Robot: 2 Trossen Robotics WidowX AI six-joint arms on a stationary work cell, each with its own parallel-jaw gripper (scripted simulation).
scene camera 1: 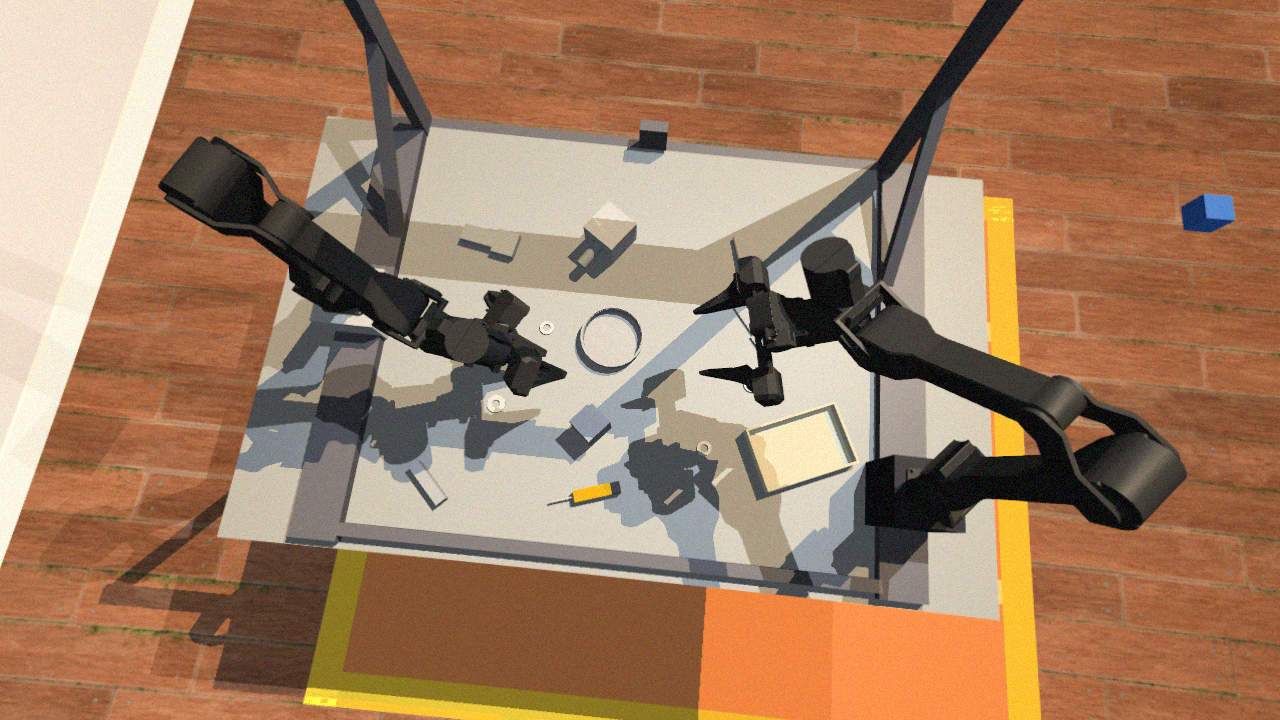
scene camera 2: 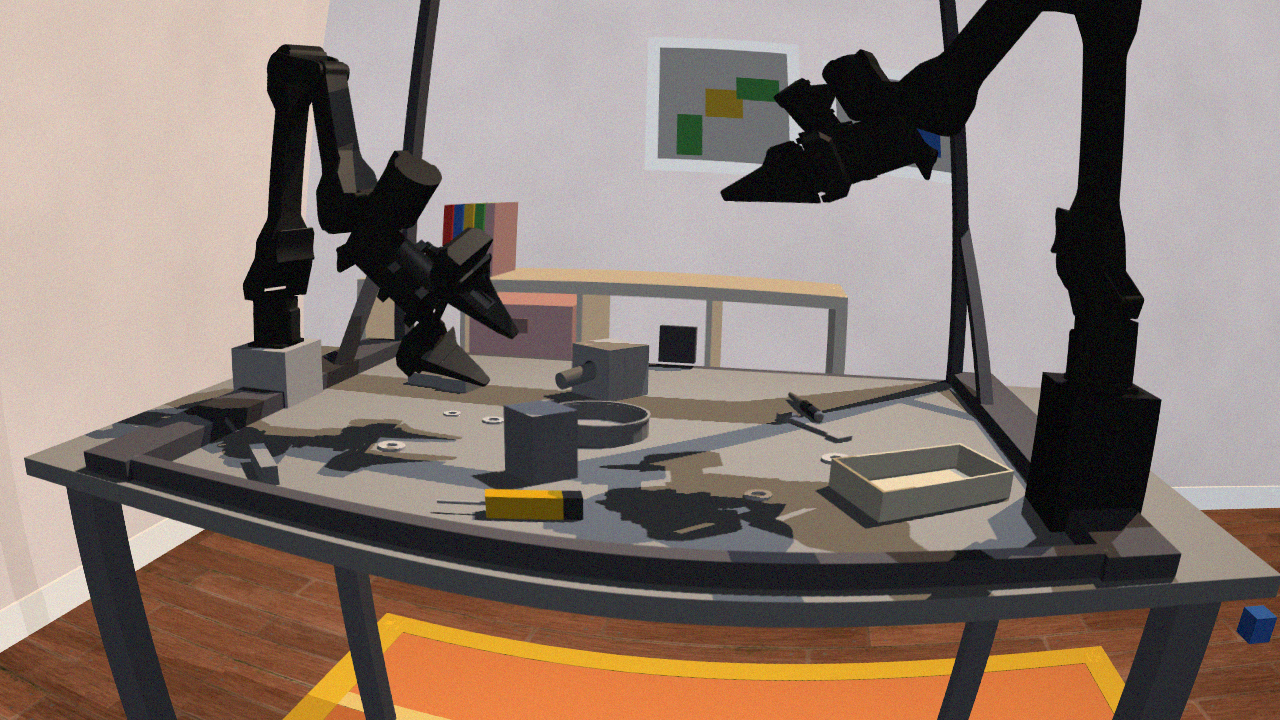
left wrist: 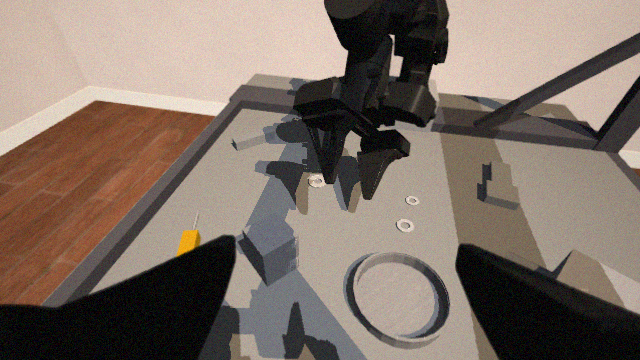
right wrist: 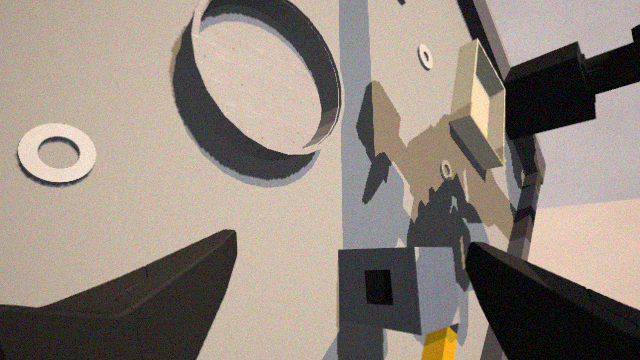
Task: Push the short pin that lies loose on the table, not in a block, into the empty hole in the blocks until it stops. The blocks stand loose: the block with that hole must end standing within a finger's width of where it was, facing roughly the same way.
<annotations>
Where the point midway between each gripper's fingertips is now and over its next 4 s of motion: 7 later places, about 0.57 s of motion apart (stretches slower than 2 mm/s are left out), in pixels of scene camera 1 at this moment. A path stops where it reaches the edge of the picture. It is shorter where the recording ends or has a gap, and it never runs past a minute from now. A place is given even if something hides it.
My left gripper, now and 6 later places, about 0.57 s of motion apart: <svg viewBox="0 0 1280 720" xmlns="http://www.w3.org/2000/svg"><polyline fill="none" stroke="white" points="696,342 662,379 611,469 603,493 607,480 623,468 628,464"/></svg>
My right gripper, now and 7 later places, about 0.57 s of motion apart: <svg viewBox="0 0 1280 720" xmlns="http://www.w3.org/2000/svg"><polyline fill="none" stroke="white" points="555,364 548,393 550,405 551,449 544,476 524,492 490,500 438,501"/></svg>
</annotations>
